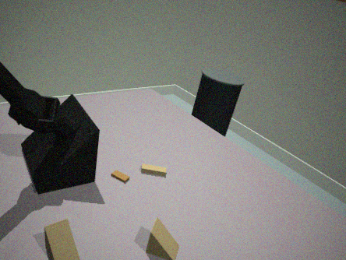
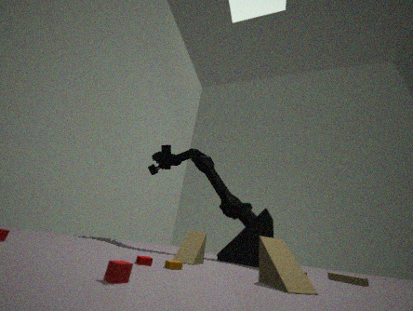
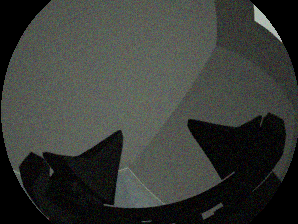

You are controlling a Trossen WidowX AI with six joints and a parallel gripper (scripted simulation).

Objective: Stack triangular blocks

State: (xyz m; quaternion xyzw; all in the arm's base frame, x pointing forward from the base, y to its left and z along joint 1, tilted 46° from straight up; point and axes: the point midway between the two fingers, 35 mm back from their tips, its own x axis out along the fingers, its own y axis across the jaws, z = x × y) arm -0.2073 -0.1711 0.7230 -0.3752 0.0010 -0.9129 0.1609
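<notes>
Now: gripper tip 680 mm short of the orange block, 540 mm to the right of it and 480 mm above it. The rest, counted from my gripper tip: flat tan piece: 880 mm to the left, 480 mm below, 420 mm ahead.
</notes>
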